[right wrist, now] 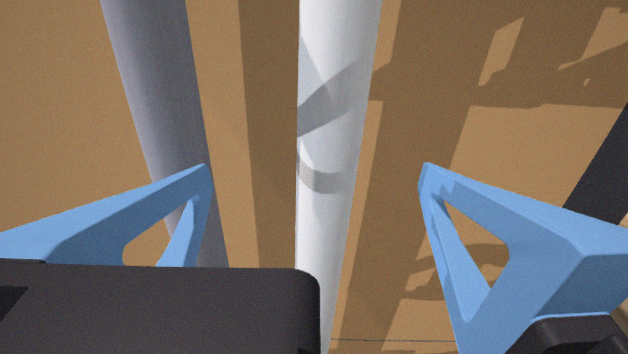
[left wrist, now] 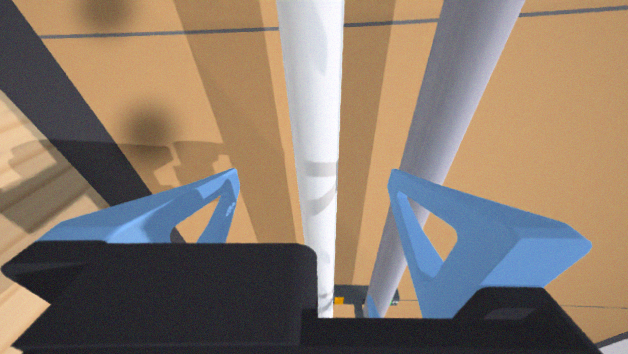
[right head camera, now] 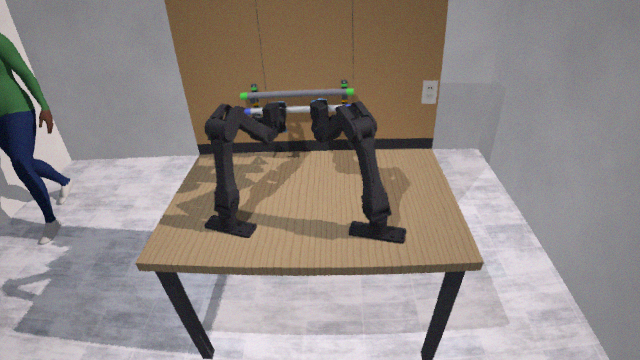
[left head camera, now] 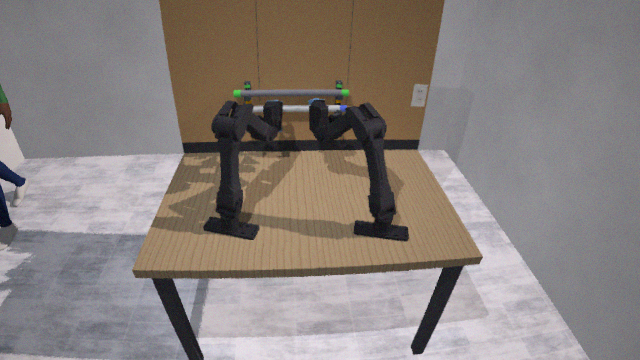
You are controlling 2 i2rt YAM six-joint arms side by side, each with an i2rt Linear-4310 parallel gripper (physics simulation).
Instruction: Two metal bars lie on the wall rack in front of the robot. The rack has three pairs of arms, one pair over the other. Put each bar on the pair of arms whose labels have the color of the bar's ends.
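Frame: origin at the left arm's base, x left, y down, z back, level; centimetres.
Seen in the pictures: left gripper, fingertip midpoint: [left wrist: 313, 177] [right head camera: 281, 111]; right gripper, fingertip midpoint: [right wrist: 315, 175] [left wrist: 326, 297]; left arm's base, link origin: [right head camera: 230, 227] [left head camera: 231, 228]; right arm's base, link origin: [right head camera: 377, 232] [left head camera: 381, 231].
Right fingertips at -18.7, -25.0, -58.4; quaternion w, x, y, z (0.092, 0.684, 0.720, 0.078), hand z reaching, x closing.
Note:
Offsets run from my right fingertips to a thing's top centre, as dx, dy, dz. "pt": to the spot under its first point. Level surfaces: height alone.
The grey bar with green ends @(+11.2, -8.4, +1.5) [left head camera: 295, 93] [right head camera: 297, 93] [left wrist: 457, 75] [right wrist: 159, 75] lies level on the top arms of the wall rack @(pt -9.0, -10.2, -6.5) [left head camera: 339, 84] [right head camera: 344, 83], at the green labels. The white bar with blue ends @(+10.9, -0.9, +1.7) [left head camera: 297, 108] [right head camera: 298, 109] [left wrist: 316, 100] [right wrist: 322, 225] lies level below it, just under the orange labels; its rack arms are mostly hidden. My left gripper [left wrist: 313, 177] is open, with the white bar running between its spread fingers. My right gripper [right wrist: 315, 175] is open around the white bar too. Neither grips it.
The wooden table @(dy +25.0) [left head camera: 310, 240] [right head camera: 310, 240] carries both arm bases, below and in front of the rack. A brown wall panel @(pt +8.5, -29.3, -3.5) [left head camera: 300, 40] [right head camera: 305, 40] stands behind the rack. A person [right head camera: 20, 105] is at the far left, beyond the table.

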